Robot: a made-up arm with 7 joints. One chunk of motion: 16 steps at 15 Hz.
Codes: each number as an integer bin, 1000 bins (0 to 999) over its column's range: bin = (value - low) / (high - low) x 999, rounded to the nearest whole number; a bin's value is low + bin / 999 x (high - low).
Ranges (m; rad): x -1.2..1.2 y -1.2..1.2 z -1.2..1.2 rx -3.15..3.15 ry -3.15..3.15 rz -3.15..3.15
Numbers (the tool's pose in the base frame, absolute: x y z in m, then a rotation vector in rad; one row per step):
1: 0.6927 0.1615 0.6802 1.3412 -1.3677 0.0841
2: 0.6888 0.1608 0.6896 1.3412 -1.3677 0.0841
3: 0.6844 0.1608 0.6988 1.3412 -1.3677 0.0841
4: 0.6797 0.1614 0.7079 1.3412 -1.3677 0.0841
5: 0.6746 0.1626 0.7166 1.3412 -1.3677 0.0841
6: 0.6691 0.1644 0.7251 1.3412 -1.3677 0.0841
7: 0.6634 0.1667 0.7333 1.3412 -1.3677 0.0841
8: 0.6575 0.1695 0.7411 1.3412 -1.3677 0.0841
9: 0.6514 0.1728 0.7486 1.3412 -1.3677 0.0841
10: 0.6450 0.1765 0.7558 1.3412 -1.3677 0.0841
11: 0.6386 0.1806 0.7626 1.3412 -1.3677 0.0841
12: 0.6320 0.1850 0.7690 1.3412 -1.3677 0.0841
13: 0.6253 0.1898 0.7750 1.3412 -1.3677 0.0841
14: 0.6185 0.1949 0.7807 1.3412 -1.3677 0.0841
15: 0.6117 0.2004 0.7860 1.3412 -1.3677 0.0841
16: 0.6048 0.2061 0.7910 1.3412 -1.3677 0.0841
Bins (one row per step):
1: 788 567 783 712 283 513
2: 786 566 787 712 283 513
3: 784 566 790 712 283 513
4: 782 567 794 712 283 513
5: 780 567 798 712 283 513
6: 778 568 801 712 283 513
7: 776 569 805 712 283 513
8: 773 570 808 712 283 513
9: 771 571 811 712 283 513
10: 768 573 814 712 283 513
11: 765 575 817 712 283 513
12: 763 577 820 712 283 513
13: 760 579 822 712 283 513
14: 757 581 824 712 283 513
15: 754 583 827 712 283 513
16: 751 585 829 712 283 513

